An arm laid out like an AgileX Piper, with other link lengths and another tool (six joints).
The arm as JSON. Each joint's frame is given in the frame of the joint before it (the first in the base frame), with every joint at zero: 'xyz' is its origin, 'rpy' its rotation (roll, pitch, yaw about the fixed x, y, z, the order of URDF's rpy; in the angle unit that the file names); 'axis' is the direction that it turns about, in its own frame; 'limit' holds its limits. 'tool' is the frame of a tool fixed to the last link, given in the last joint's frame.
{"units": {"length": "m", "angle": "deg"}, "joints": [
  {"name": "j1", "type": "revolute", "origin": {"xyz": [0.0, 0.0, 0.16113], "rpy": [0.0, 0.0, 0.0]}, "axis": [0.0, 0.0, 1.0], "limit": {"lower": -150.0, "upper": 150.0}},
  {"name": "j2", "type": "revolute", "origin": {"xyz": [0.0, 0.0, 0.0], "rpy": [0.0, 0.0, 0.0]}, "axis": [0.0, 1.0, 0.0], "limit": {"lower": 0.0, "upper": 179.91}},
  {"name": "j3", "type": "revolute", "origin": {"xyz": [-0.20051, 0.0, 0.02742], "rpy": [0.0, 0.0, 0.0]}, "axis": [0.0, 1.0, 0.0], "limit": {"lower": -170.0, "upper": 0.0}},
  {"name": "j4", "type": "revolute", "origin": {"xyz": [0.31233, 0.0, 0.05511], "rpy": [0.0, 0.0, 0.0]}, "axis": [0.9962, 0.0, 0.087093], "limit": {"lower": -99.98, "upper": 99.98}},
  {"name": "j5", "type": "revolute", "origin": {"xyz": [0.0, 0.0, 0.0], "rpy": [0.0, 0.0, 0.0]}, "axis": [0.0, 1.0, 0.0], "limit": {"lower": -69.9, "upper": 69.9}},
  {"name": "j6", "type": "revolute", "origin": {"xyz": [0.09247, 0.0, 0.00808], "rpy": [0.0, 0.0, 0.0]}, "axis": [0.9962, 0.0, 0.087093], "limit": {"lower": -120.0, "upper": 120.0}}
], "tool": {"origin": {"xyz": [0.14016, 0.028, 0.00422], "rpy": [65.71, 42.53, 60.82]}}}
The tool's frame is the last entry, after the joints.
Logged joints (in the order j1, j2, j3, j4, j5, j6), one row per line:
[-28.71 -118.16 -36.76 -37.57 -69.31 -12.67]
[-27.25 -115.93 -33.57 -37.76 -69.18 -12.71]
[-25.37 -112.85 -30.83 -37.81 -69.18 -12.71]
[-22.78 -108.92 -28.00 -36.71 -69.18 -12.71]
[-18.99 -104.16 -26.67 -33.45 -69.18 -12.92]
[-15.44 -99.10 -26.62 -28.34 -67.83 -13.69]
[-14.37 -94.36 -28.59 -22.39 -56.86 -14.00]
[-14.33 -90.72 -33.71 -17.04 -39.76 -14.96]
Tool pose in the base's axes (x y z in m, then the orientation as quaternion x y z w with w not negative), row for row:
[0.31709 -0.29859 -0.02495 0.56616 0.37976 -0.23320 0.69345]
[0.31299 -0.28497 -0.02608 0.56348 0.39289 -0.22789 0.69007]
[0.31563 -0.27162 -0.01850 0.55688 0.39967 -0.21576 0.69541]
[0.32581 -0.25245 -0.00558 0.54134 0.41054 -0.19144 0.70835]
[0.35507 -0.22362 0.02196 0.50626 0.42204 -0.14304 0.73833]
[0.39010 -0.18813 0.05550 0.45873 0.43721 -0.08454 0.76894]
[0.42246 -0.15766 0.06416 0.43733 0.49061 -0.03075 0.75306]
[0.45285 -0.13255 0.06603 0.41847 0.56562 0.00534 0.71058]
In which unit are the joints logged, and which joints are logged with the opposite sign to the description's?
The joints are logged in degrees. Opposite sign: j2, j4.
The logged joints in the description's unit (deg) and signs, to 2 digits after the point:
[-28.71 118.16 -36.76 37.57 -69.31 -12.67]
[-27.25 115.93 -33.57 37.76 -69.18 -12.71]
[-25.37 112.85 -30.83 37.81 -69.18 -12.71]
[-22.78 108.92 -28.00 36.71 -69.18 -12.71]
[-18.99 104.16 -26.67 33.45 -69.18 -12.92]
[-15.44 99.10 -26.62 28.34 -67.83 -13.69]
[-14.37 94.36 -28.59 22.39 -56.86 -14.00]
[-14.33 90.72 -33.71 17.04 -39.76 -14.96]

